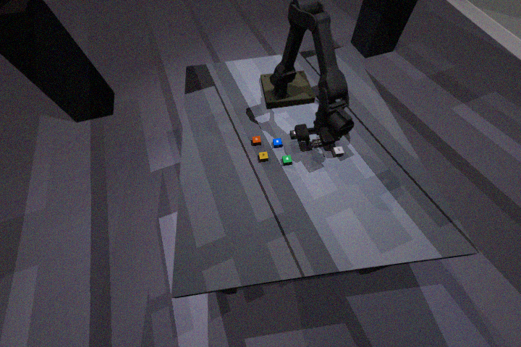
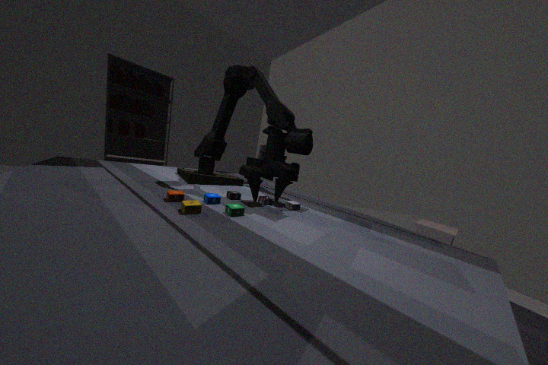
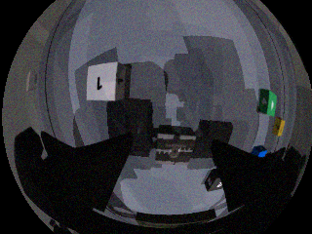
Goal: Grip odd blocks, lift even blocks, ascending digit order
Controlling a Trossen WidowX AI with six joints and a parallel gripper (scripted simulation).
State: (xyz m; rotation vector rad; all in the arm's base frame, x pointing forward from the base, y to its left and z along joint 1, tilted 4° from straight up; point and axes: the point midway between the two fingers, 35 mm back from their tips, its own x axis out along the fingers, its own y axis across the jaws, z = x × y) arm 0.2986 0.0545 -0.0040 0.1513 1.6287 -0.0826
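The grey block lies right at my gripper tip. Also, from my gripper tip: green block: 140 mm to the right, 40 mm ahead; dark block: 70 mm to the right, 70 mm behind; white block: 60 mm to the left, 60 mm ahead.
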